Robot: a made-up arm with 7 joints.
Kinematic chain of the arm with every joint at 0, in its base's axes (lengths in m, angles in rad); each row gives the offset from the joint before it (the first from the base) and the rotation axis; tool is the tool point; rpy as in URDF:
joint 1: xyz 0.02 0.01 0.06 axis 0 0.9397 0.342
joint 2: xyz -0.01 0 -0.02 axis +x
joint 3: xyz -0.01 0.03 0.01 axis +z
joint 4: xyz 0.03 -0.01 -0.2 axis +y
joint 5: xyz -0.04 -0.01 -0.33 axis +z
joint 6: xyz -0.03 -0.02 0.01 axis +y
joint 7: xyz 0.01 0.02 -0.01 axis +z
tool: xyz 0 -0.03 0 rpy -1.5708 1.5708 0
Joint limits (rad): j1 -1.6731..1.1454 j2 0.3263..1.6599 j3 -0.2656..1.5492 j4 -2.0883..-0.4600 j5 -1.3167..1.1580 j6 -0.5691..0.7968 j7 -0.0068..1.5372
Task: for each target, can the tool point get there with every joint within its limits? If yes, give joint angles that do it. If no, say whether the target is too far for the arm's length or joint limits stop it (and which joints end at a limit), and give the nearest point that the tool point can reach.
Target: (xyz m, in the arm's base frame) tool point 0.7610 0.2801 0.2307
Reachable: no: too far | nearest point 0.5474 0.1982 0.1800 | short by 0.234 m
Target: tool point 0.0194 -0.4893 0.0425
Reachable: no: joint limits stop it (at a limit: joint 1, joint 2, joint 3, joint 4, joint 6, joint 7) | nearest point 0.0599 -0.2094 0.2933 | short by 0.378 m
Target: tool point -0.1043 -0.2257 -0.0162
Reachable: no: joint limits stop it (at a limit: joint 1, joint 2, joint 3, joint 4, joint 5, joint 6, joint 7) | nearest point 0.0529 -0.2046 0.2905 | short by 0.345 m
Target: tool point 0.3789 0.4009 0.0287
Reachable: yes | joints -0.6227 0.9111 0.6765 -0.7620 0.5144 0.6820 0.4196
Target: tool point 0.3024 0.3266 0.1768
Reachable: yes | joints -0.6589 0.5442 0.9929 -1.6417 0.2218 0.2503 0.1847
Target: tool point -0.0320 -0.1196 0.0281
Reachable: no: joint limits stop it (at a limit: joint 1, joint 2, joint 3, joint 4, joint 5, joint 6) | nearest point 0.0560 -0.1781 0.2883 | short by 0.281 m
